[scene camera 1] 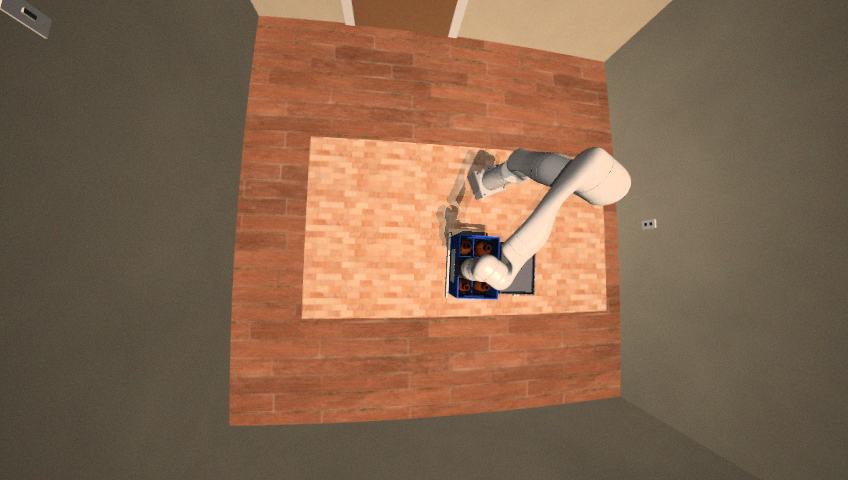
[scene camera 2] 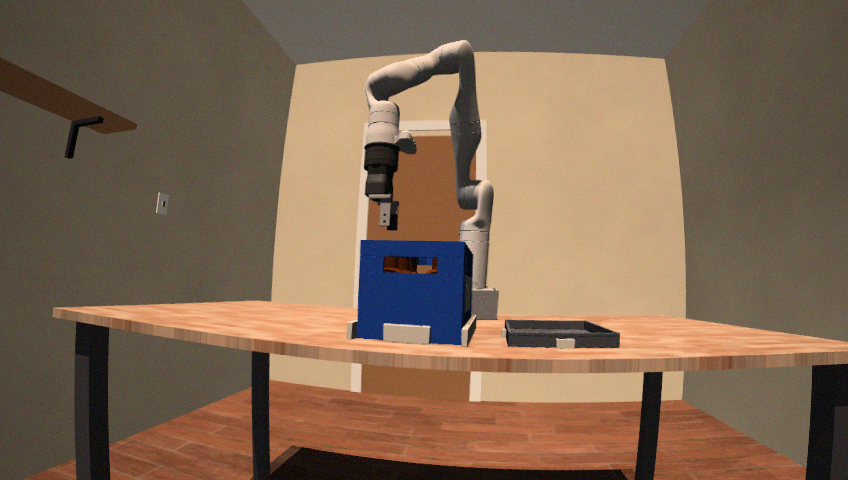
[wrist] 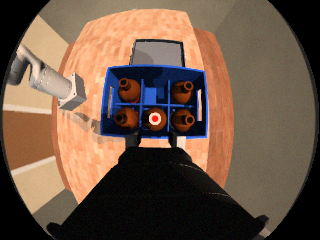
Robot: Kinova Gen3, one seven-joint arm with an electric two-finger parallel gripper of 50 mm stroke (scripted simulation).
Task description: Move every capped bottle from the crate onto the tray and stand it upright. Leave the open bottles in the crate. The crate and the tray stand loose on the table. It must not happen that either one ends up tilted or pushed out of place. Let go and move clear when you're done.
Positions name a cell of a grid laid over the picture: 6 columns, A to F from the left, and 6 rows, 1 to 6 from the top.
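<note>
There's a blue crate (scene camera 2: D4), and the wrist view shows the crate (wrist: C3) as well. You'd also see a grey tray (scene camera 2: D5) (scene camera 1: D4) (wrist: C2). And my gripper (scene camera 2: C3) is in the picture too, also visible in the wrist view (wrist: C4).
</note>
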